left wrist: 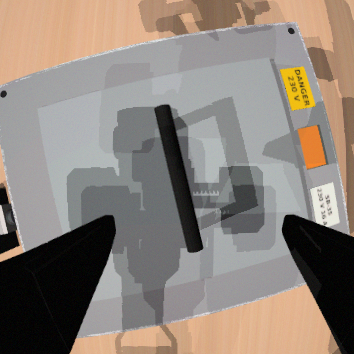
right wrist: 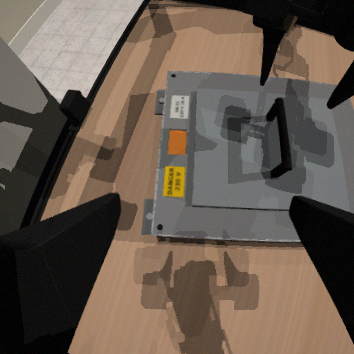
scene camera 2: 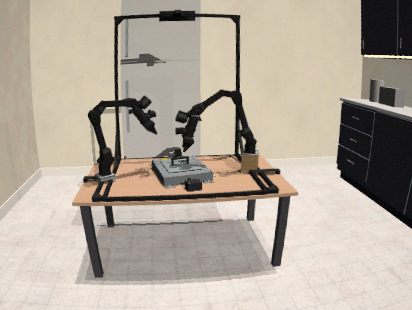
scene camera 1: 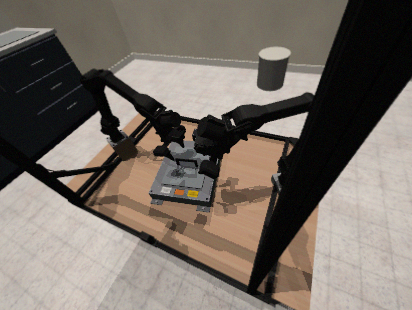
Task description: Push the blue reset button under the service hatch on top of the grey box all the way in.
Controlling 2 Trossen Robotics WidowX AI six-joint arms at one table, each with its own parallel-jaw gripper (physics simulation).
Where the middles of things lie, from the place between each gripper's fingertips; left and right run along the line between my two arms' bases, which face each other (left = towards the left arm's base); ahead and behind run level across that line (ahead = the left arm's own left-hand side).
Scene:
Right now my right hand is 170 mm above the service hatch (scene camera 1: 183,171), 140 mm to the right of it and 100 mm short of it.
My left gripper is now 7 cm above the service hatch, 2 cm to the left of it and 1 cm short of it.

